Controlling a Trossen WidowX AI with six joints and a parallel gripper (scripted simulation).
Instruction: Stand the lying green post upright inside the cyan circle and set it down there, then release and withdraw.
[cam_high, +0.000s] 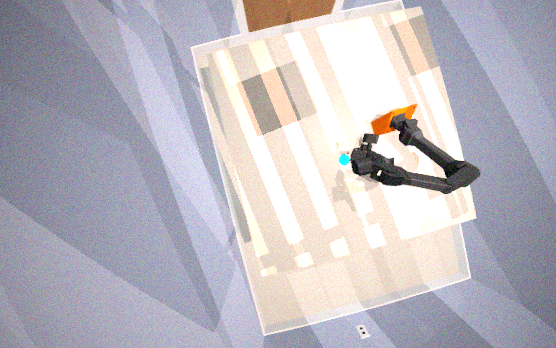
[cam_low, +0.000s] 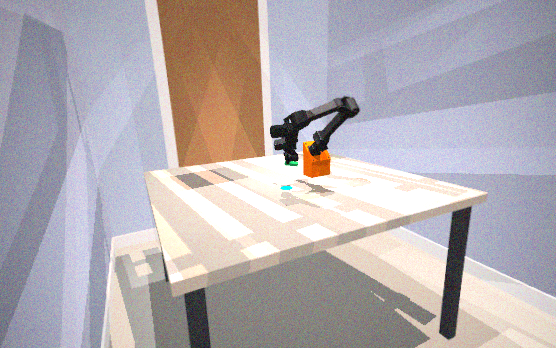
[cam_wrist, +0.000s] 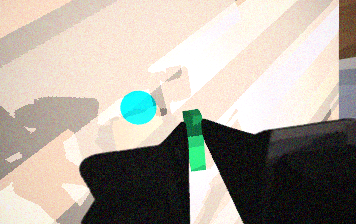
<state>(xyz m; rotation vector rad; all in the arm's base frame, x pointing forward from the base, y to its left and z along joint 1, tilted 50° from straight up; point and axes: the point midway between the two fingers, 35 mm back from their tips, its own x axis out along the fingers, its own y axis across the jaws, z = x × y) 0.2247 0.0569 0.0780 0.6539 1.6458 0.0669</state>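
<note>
Right now the cyan circle is 120 mm below my gripper tip, 30 mm to the left of it and 30 mm ahead of it. Round my gripper tip: green post: 20 mm behind, 10 mm to the left.
</note>
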